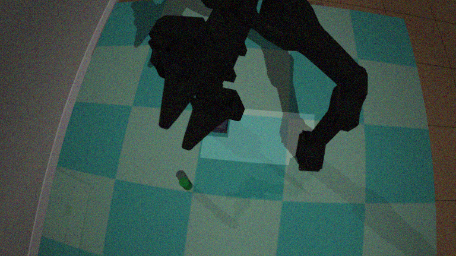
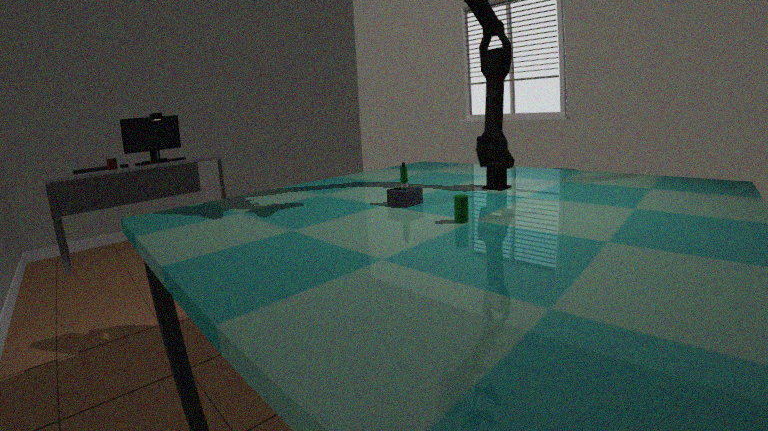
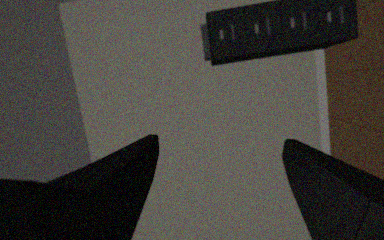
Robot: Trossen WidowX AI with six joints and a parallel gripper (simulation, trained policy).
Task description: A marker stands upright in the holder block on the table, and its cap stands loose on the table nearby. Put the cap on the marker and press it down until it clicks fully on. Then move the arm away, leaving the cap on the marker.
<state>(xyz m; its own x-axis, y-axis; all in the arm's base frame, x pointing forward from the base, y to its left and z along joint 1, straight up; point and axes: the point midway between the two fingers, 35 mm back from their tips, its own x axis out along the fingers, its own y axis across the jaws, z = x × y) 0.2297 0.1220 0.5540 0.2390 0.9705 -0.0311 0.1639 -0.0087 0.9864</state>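
My gripper tip is now 110 mm short of the green cap, 50 mm to the left of it and 530 mm above it. From my gripper tip the other things lie so: dark holder block (50 mm ahead, 250 mm to the right, 530 mm below).
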